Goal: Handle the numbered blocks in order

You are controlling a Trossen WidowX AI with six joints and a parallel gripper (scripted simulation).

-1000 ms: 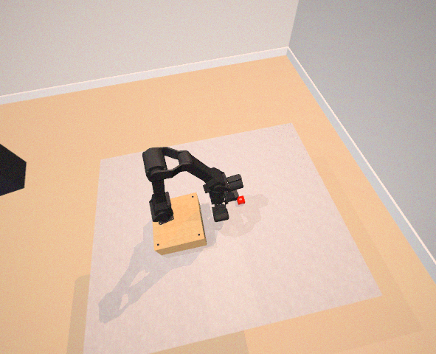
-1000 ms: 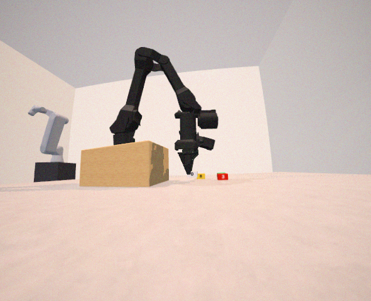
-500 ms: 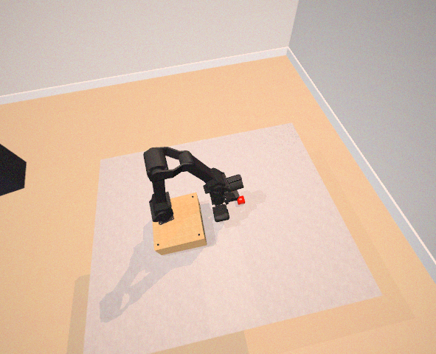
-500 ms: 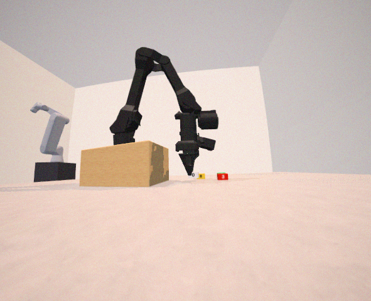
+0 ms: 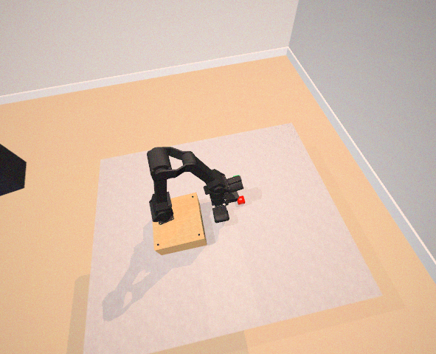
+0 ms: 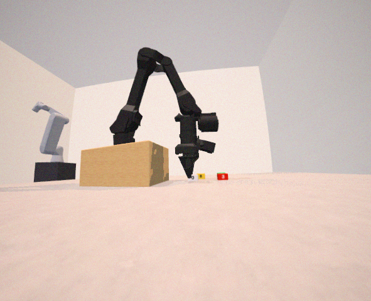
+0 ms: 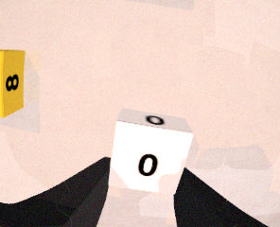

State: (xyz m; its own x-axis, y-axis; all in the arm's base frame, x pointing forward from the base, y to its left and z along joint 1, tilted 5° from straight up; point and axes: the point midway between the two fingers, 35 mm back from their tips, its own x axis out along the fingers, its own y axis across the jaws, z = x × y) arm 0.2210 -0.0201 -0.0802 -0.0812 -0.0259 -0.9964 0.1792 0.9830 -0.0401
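The white block is 1 cm ahead of my gripper tip. Round my gripper tip: green block (14 cm ahead, 11 cm to the left); yellow block (8 cm to the left, 5 cm ahead); red block (11 cm ahead).
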